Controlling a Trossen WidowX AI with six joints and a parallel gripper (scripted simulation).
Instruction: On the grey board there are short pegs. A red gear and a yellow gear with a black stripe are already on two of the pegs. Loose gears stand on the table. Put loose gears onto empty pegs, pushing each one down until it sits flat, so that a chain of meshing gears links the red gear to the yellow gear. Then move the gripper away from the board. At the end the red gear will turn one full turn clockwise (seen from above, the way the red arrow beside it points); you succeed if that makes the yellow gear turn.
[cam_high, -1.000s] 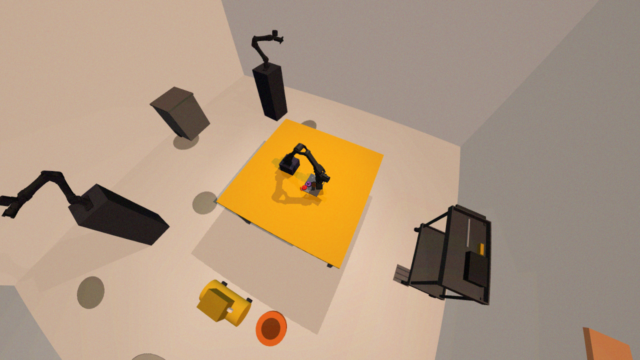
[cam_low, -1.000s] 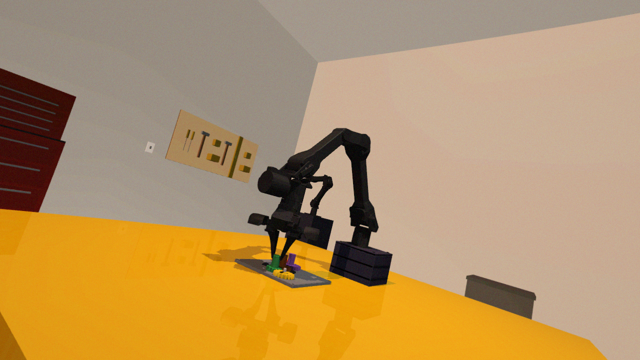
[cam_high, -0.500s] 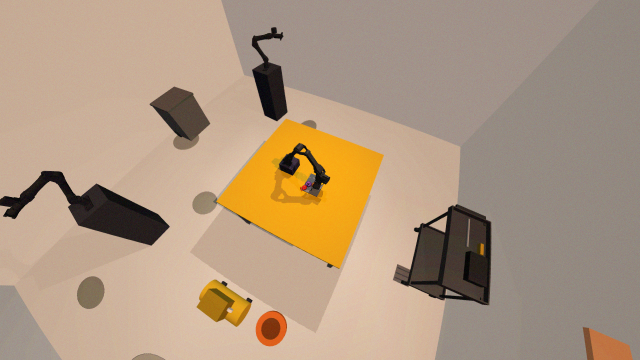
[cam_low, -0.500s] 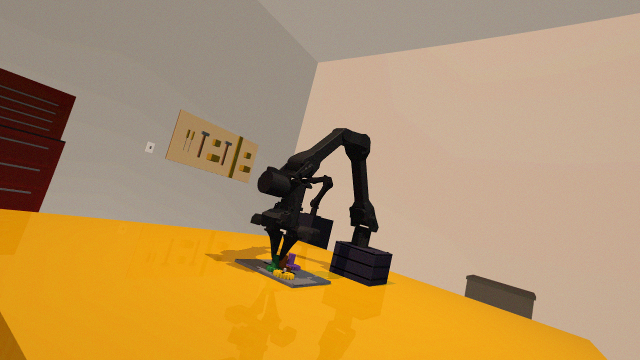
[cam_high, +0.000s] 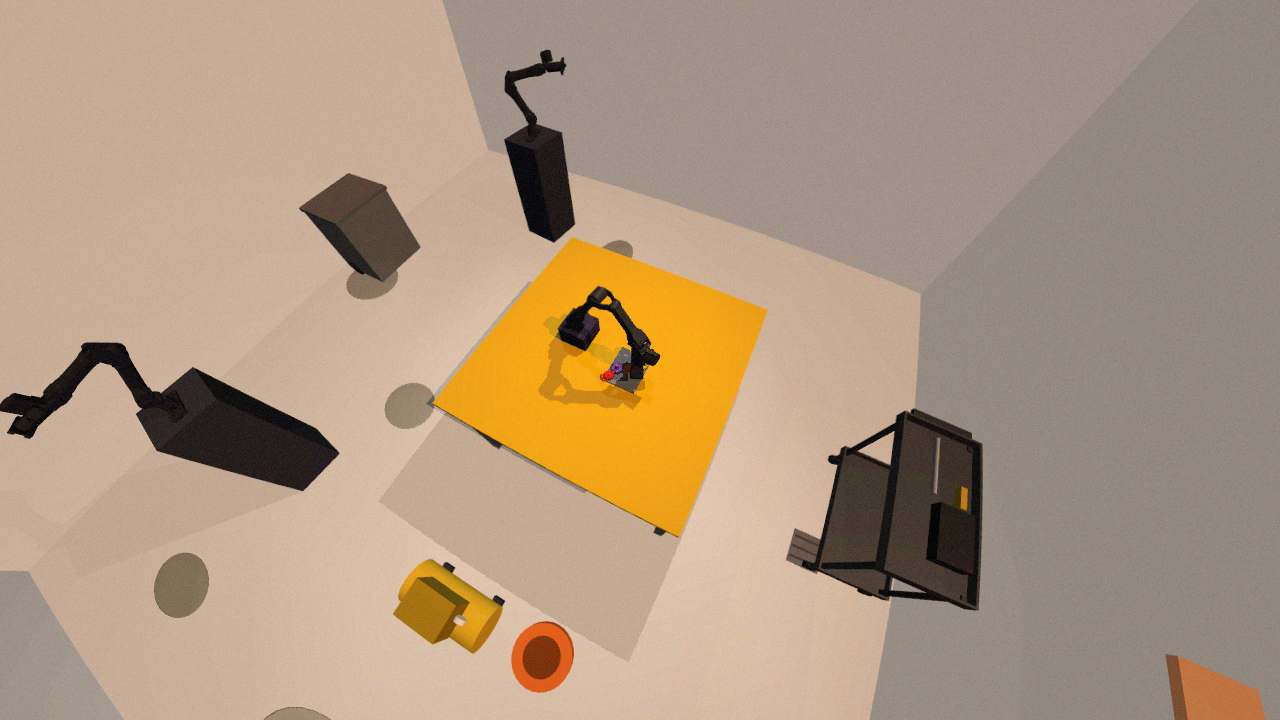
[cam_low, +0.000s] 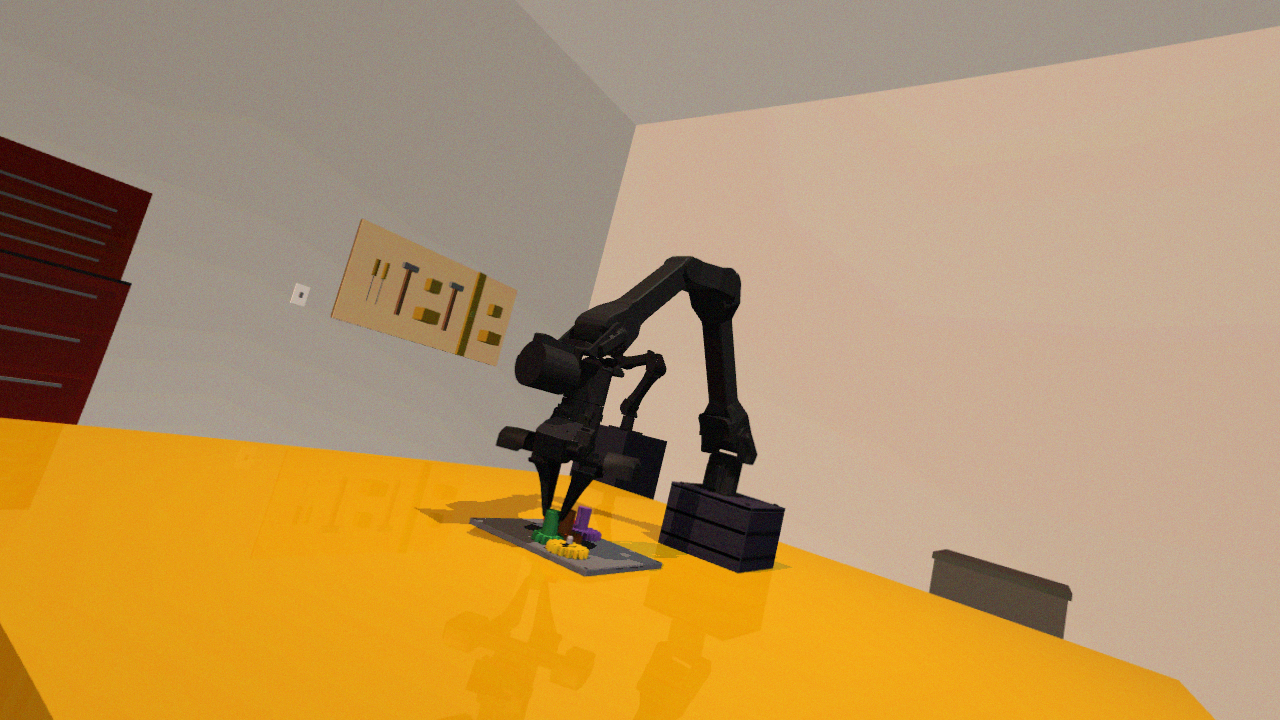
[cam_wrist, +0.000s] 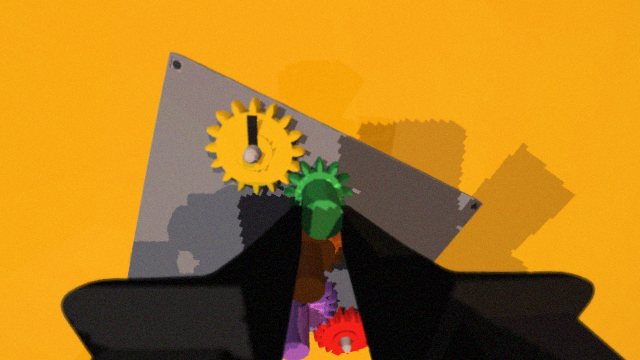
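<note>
Right now the green gear is 1 cm below my gripper tip. Also, from my gripper tip: orange gear: 4 cm behind, 2 cm to the right, 1 cm below; red gear: 10 cm behind, 9 cm to the right, 2 cm below; purple gear: 9 cm behind, 4 cm to the right, 1 cm below.
</note>
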